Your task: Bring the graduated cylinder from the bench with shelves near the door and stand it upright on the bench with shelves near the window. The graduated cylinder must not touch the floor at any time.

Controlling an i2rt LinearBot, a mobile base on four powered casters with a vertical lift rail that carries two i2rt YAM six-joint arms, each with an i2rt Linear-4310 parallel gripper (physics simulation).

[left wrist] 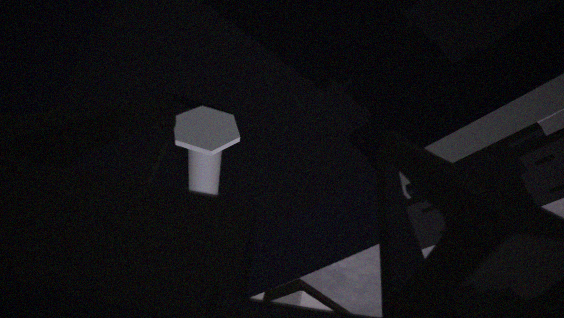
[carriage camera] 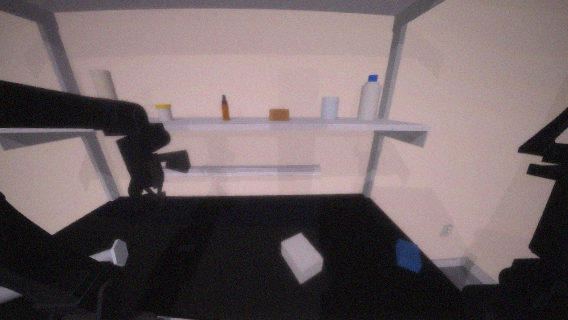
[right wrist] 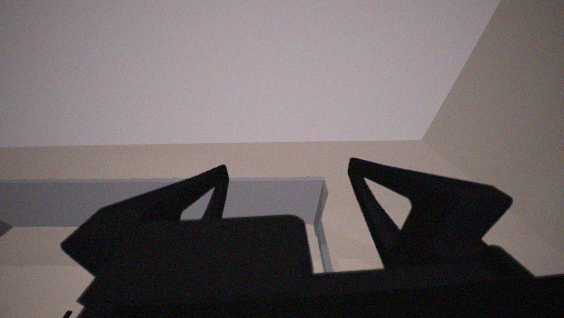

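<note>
The graduated cylinder (carriage camera: pixel 119 252) (left wrist: pixel 205 171) is pale with a hexagonal base. It lies on its side on the black bench top (carriage camera: pixel 240 295), at the lower left of the carriage camera view. The left arm hides part of its body there, and a dark finger hides part of it in the left wrist view. My left gripper (carriage camera: pixel 152 196) is open and empty, pointing down over the bench beyond the cylinder; its fingers are hard to make out against the black. My right gripper (right wrist: pixel 288 168) is open and empty, raised at the right edge of the carriage camera view.
A white block (carriage camera: pixel 301 257) and a blue block (carriage camera: pixel 409 255) lie on the bench. The shelf (carriage camera: pixel 300 125) above holds a yellow-lidded jar (carriage camera: pixel 164 112), an amber bottle (carriage camera: pixel 225 109), a brown box (carriage camera: pixel 279 115), a pale cup (carriage camera: pixel 329 108) and a blue-capped bottle (carriage camera: pixel 369 100). Shelf posts (carriage camera: pixel 387 75) stand at both sides.
</note>
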